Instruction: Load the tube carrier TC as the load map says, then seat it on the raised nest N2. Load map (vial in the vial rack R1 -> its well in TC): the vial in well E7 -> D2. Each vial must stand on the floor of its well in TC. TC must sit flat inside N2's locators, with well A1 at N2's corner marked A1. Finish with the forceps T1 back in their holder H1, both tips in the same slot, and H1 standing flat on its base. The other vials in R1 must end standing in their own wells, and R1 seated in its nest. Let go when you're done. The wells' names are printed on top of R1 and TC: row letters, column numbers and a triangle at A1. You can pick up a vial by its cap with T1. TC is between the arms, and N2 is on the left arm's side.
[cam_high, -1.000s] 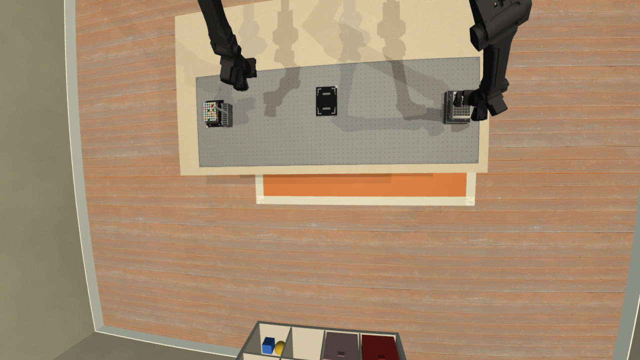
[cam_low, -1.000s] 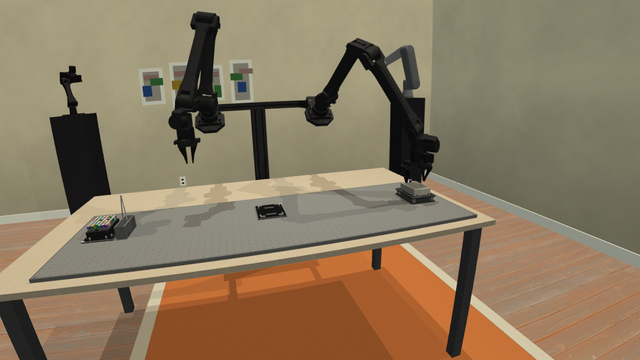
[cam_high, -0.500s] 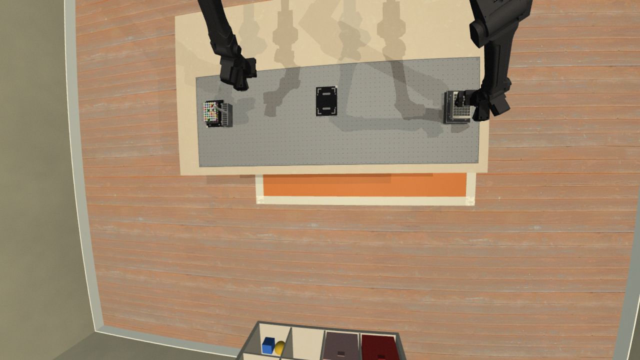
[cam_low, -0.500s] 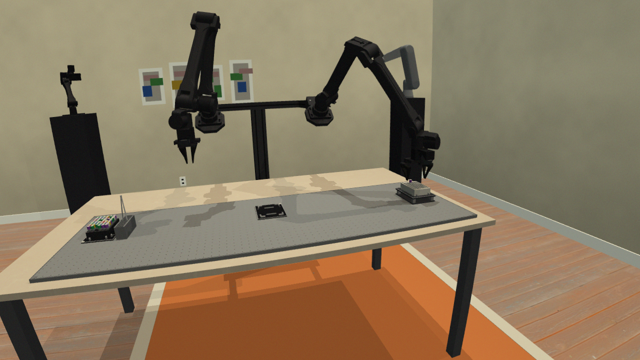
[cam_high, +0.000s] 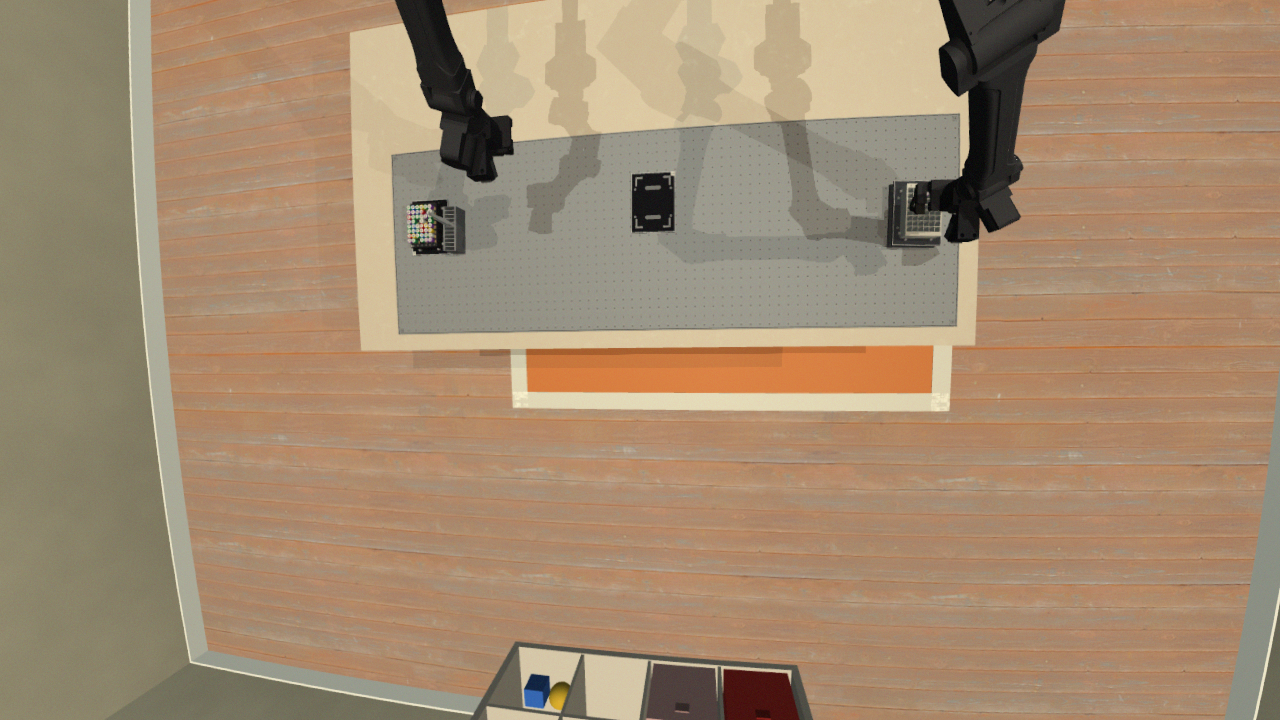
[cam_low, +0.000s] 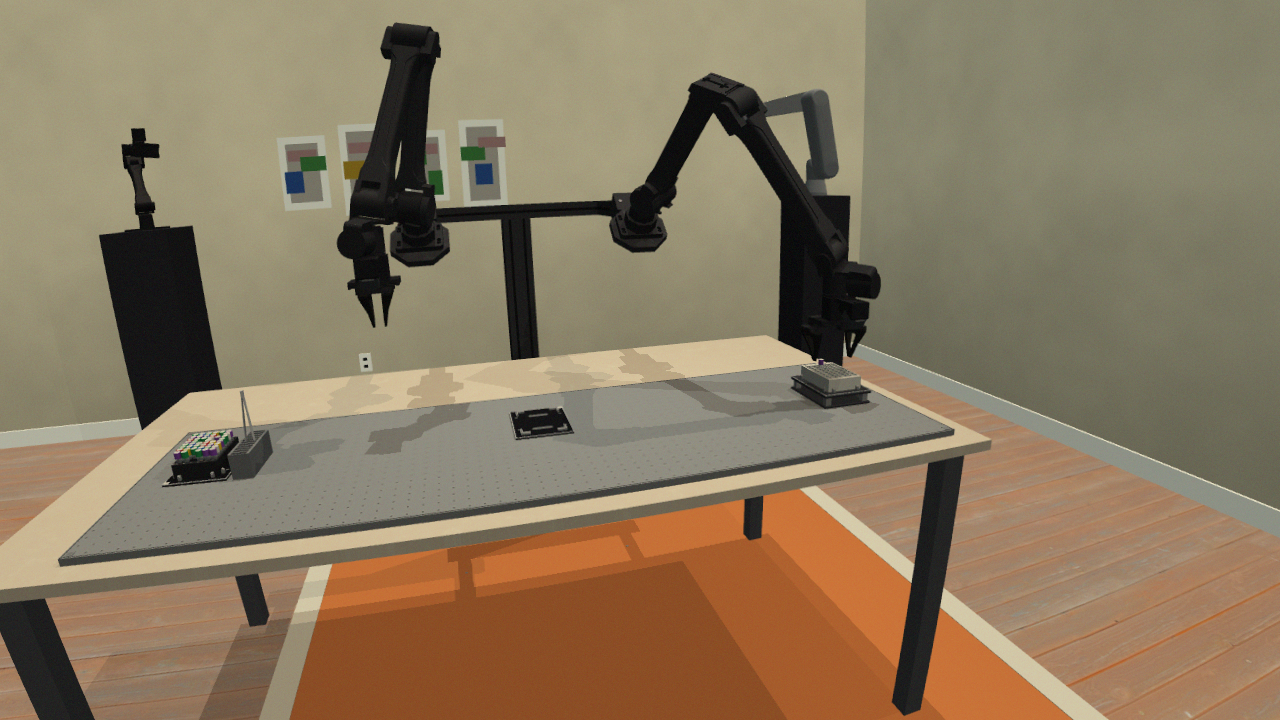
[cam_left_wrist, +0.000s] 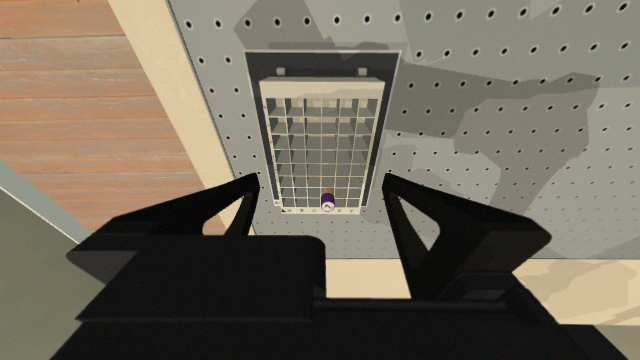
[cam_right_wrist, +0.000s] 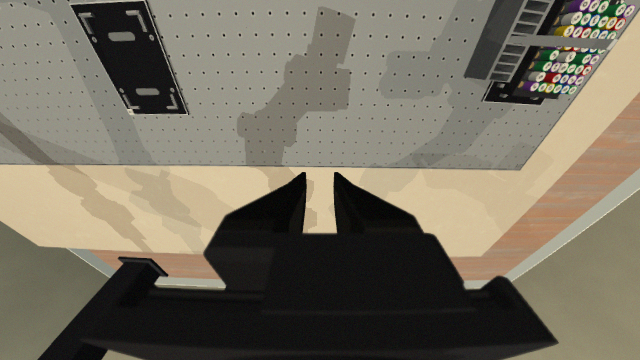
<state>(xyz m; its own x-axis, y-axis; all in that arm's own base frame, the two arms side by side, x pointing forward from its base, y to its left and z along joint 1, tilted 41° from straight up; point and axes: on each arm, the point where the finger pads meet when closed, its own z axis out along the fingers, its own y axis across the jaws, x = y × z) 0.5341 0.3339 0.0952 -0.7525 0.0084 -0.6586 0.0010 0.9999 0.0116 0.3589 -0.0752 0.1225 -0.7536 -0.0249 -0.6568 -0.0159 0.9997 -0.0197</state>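
The white tube carrier TC lies 5 cm below my left hand. The rest, counted from my left hand: grey holder H1 (126 cm to the right, 9 cm below, 1 cm ahead); then black raised nest N2 (7 cm below).
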